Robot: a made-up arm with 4 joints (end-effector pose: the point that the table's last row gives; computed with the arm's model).
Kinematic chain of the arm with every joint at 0, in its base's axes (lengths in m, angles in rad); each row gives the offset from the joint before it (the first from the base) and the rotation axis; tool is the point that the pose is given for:
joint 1: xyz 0 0 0.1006 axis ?
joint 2: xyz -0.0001 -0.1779 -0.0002 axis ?
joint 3: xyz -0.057 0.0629 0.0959 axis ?
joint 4: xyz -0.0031 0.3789 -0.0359 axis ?
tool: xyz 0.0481 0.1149 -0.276
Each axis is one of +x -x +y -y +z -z.
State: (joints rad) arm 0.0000 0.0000 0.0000 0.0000
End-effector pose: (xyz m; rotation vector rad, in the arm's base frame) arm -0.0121 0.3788 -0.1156 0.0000 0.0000 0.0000
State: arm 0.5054 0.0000 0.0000 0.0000
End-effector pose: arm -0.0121 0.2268 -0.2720 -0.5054 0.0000 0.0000
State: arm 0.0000 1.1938 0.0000 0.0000
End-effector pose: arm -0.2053 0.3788 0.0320 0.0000 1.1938 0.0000
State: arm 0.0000 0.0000 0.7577 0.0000
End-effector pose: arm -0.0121 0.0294 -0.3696 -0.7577 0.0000 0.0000
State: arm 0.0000 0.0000 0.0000 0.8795
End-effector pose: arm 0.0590 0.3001 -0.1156 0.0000 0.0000 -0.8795
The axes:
joint 1: -x
joint 2: +y
joint 3: -x
joint 4: -z

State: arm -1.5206 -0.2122 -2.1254 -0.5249
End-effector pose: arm -0.2192 -0.6606 0.0192 -2.4633 0.9471 0.0925
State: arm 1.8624 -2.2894 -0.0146 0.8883
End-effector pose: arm 0.1188 0.0877 -0.2427 -0.1582 -1.4916 1.3219
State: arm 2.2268 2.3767 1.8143 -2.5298
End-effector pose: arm 0.0278 0.4669 0.3634 2.2190 1.7235 -0.6149
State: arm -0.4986 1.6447 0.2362 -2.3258
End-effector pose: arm -0.2720 0.0268 0.3397 2.0492 0.5858 2.2367
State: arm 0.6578 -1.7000 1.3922 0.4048
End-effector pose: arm 0.4103 -0.2179 0.3735 -1.1029 -2.1443 -0.8924
